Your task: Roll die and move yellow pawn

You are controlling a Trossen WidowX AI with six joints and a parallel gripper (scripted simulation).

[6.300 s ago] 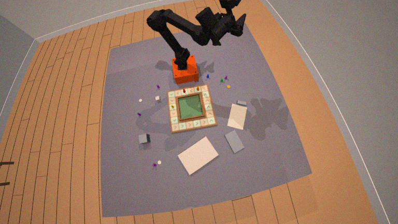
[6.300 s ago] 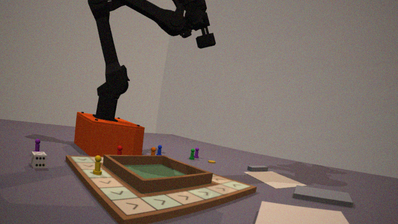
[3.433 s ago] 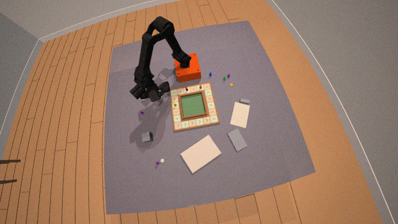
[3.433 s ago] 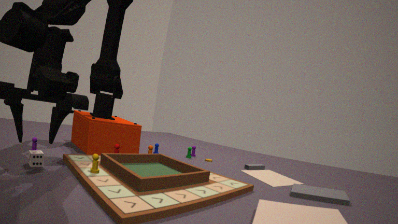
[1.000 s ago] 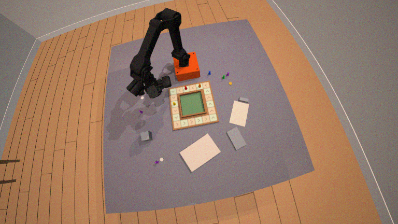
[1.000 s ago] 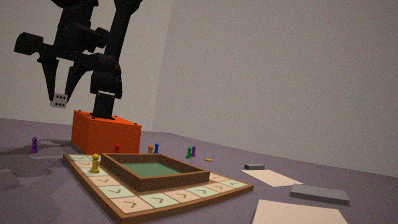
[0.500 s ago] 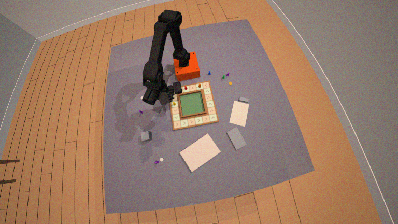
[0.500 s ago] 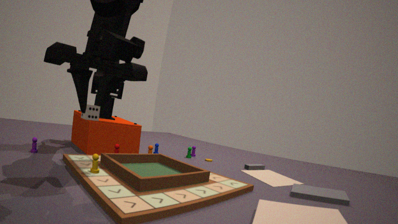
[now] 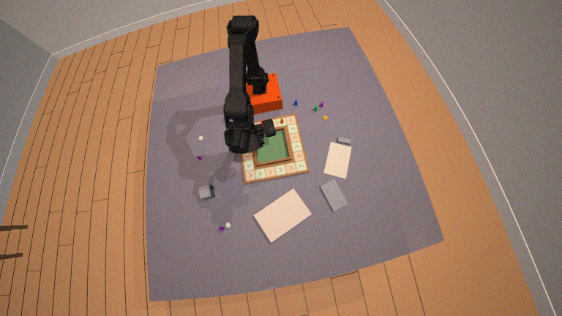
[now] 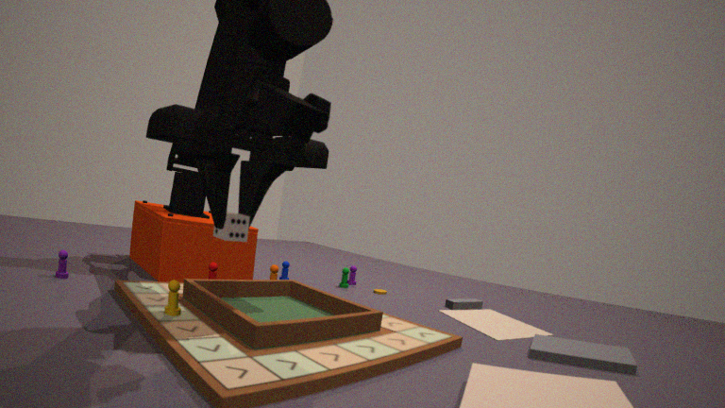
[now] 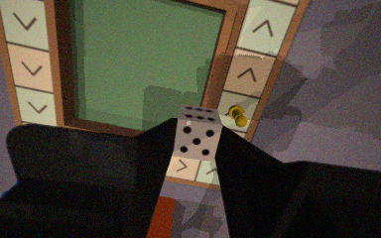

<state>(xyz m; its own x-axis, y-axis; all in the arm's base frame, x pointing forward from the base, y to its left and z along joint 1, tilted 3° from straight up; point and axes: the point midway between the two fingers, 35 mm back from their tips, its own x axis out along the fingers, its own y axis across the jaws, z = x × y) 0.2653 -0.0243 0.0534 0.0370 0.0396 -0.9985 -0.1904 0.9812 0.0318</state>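
Right now the yellow pawn is 7 cm below my gripper tip, 5 cm to the right of it and 1 cm behind it. The rest, counted from my gripper tip: white die: right at my gripper tip; then red pawn: 11 cm behind, 7 cm below, 2 cm to the left; then tray: 9 cm below, 6 cm to the left.
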